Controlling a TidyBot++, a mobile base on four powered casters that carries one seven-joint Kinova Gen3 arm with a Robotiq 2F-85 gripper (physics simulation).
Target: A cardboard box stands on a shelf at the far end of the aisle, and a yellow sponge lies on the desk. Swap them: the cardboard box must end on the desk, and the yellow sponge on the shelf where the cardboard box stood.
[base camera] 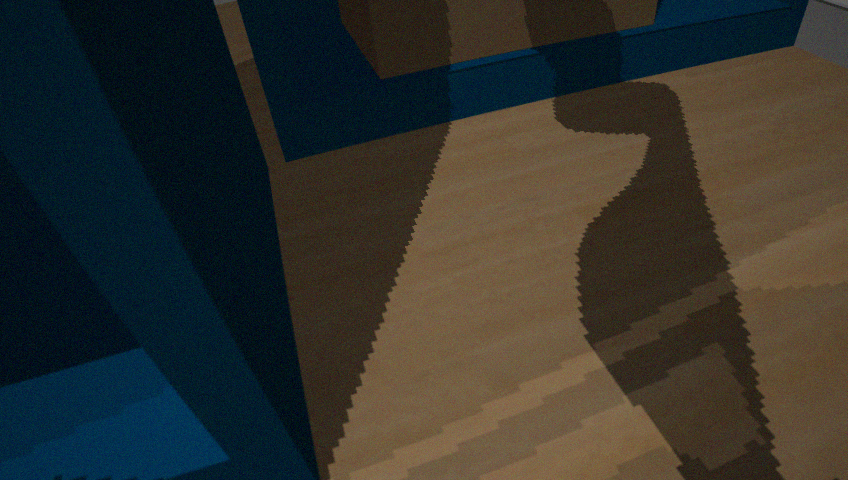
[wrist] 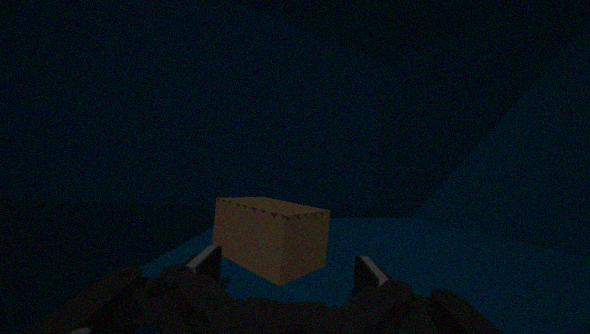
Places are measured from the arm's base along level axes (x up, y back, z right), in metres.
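Where they show: gripper, fingertip midpoint: point(wrist: 287, 266).
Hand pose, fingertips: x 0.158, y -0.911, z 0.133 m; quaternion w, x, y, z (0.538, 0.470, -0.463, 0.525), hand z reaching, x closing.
Observation:
After its pixels a point has its place.
The cardboard box point(wrist: 255, 232) @[x 0.168, y -0.949, z 0.111 m] stands upright on the blue shelf point(wrist: 380, 240) @[x 0.137, y -1.062, z 0.279 m] in the wrist view, turned so that one corner points toward my gripper. My gripper point(wrist: 287, 266) @[x 0.158, y -0.911, z 0.133 m] is open, with one fingertip to the left and one to the right of the view's lower middle. The box shows ahead of the fingertips, nearer the left one, and nothing is held. The yellow sponge and the desk do not show in either view.
Dark blue shelf walls rise behind and to the right of the box. In the base camera view, a blue shelf unit point(base camera: 196, 237) @[x -0.175, y -0.266, z -0.115 m] stands close on the left. Another blue unit point(base camera: 505, 92) @[x -0.371, y -0.794, z 0.074 m] with a large brown box point(base camera: 487, 29) @[x -0.281, y -0.807, z 0.051 m] stands ahead. Shadows fall on the wooden floor point(base camera: 493, 237) @[x -0.397, y -0.506, z 0.032 m].

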